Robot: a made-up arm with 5 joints. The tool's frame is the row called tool.
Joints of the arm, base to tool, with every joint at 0 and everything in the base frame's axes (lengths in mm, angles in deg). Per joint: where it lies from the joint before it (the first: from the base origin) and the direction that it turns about. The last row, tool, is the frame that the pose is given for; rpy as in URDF.
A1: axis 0 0 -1 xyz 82.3 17.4 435.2
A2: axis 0 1 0 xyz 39.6 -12.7 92.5
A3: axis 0 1 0 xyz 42.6 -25.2 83.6
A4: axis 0 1 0 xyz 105.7 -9.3 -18.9
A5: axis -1 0 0 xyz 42 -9.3 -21.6
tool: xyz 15.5 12.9 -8 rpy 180 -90 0
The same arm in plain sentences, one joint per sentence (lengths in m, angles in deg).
The arm has five revolute joints in a row. What follows holds with every joint at zero, and every direction is one of the base frame's. Joint 1 is mounted 0.0823 m along +x and 0.0174 m along +y and 0.4352 m along +z from the base frame's origin and rotates about -z. Joint 2 is mounted 0.0396 m along +x and 0.0127 m along -y and 0.0925 m along +z from joint 1 and rotates about +y. Joint 3 is mounted 0.0426 m along +x and 0.0252 m along -y and 0.0836 m along +z from joint 2 and rotates about +y. Joint 4 is mounted 0.1057 m along +x and 0.0093 m along -y and 0.0189 m along -z from joint 3 and rotates about +y. Joint 5 is mounted 0.042 m along +x and 0.0093 m along -y and 0.0216 m along -z from joint 4 and rotates about -x. The tool frame, which is the frame that the pose is given for, is mounted 0.0155 m along +x and 0.0129 m along +y and 0.008 m along -z from joint 5; its axes are the base frame's turned by roll 180, pitch -90 and yaw 0 deg (as in URDF: about the fixed x, then y, then z).
